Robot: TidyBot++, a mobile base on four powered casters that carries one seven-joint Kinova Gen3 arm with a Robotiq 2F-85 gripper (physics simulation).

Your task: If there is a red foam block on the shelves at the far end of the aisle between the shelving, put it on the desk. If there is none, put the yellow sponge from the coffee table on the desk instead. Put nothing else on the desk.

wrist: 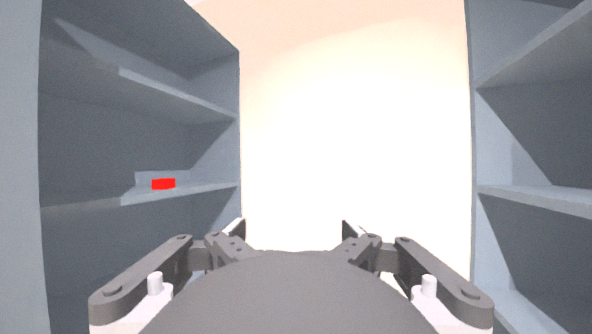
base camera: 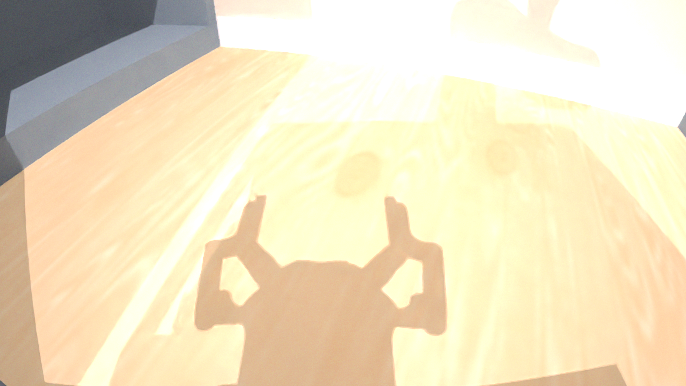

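Note:
A red foam block lies on a middle shelf board of the left grey shelf unit in the wrist view, near that board's front edge. My gripper is open and empty, pointing along the aisle, to the right of the block and apart from it. In the base camera view the gripper shows as a shadow on the floor, with its two fingers spread. The desk, the coffee table and the yellow sponge do not show in these views.
A right grey shelf unit borders the aisle. A brightly lit wall closes the far end. In the base camera view the bottom of a grey shelf unit runs along the left of the wooden floor.

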